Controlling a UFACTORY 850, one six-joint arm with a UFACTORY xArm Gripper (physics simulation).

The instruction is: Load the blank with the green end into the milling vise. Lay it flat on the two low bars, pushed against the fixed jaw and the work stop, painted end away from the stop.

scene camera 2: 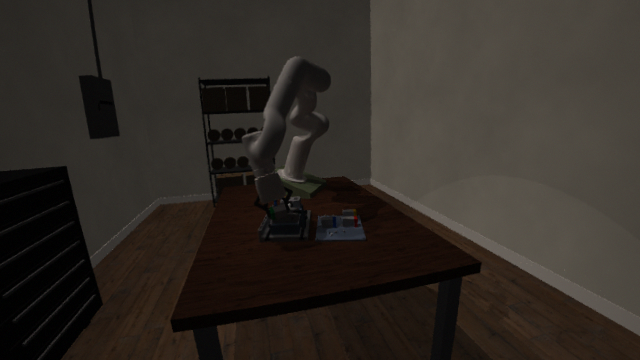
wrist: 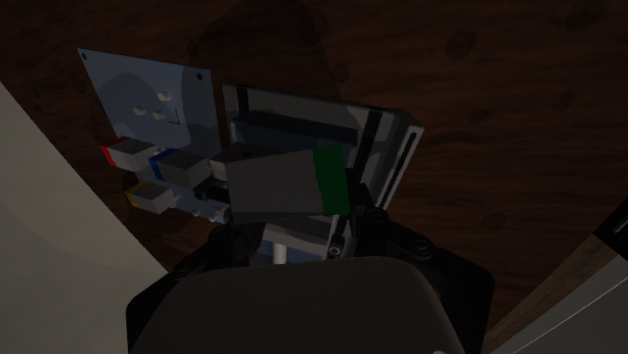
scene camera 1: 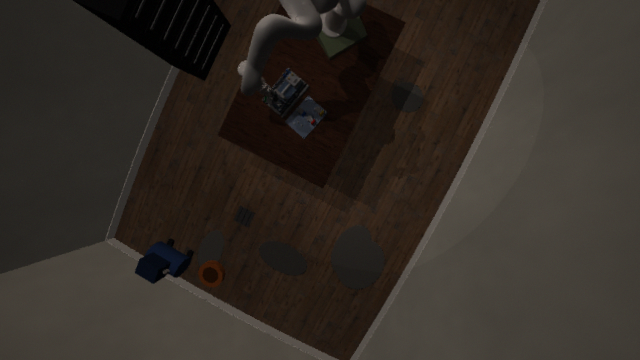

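Observation:
The grey blank with the green end is between the fingers of my gripper, which is shut on it. It is over the milling vise, and looks slightly tilted in scene camera 2. Its green end points right in the wrist view and left in scene camera 2. In the wrist view a dark blue jaw block shows above the blank and a grey block below it. The low bars are hidden beneath the blank. I cannot tell the work stop for certain, or whether the blank touches anything.
A blue-grey plate lies beside the vise on the wooden table. It bears blanks with a red end, a blue end and a yellow end, and small pale pegs.

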